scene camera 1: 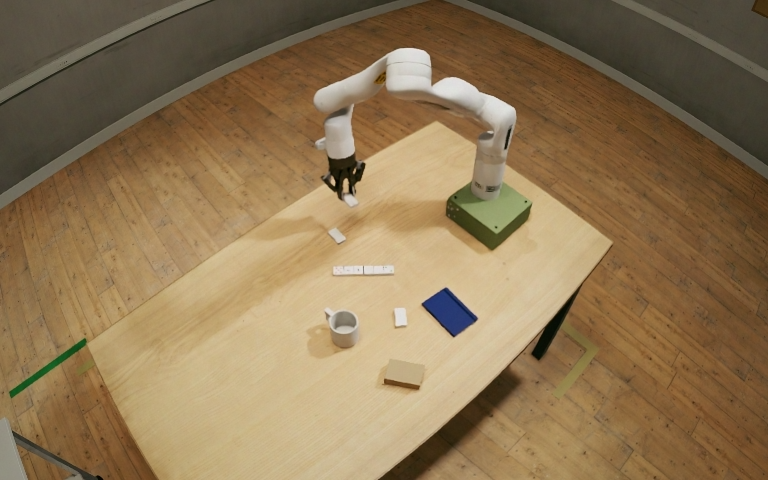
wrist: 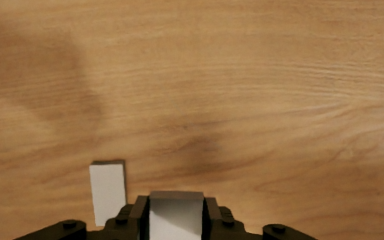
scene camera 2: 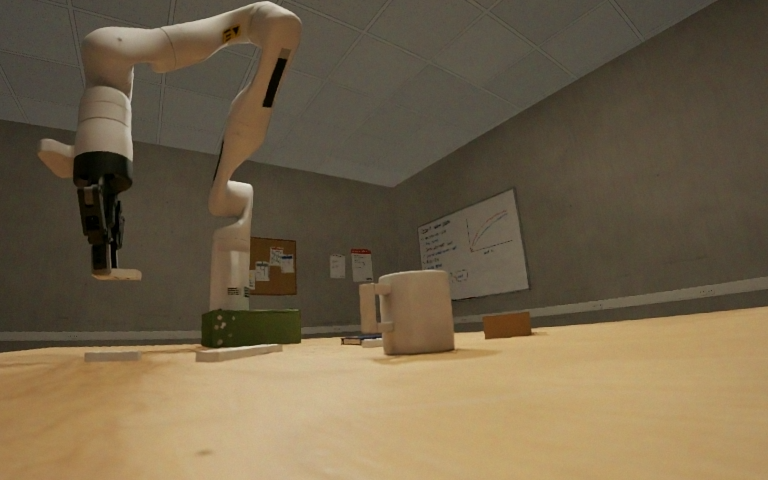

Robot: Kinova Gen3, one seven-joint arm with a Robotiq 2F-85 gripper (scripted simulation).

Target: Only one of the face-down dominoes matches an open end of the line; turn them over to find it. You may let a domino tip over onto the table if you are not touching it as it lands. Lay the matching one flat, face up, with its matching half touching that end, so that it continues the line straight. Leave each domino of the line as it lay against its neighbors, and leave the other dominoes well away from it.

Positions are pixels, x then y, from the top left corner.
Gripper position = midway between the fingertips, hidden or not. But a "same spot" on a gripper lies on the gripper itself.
Labels:
The gripper shows in scene camera 1 [347, 198], in the wrist view and in scene camera 2. The same spot on the gripper: [wrist: 138, 213] is [scene camera 2: 91, 250].

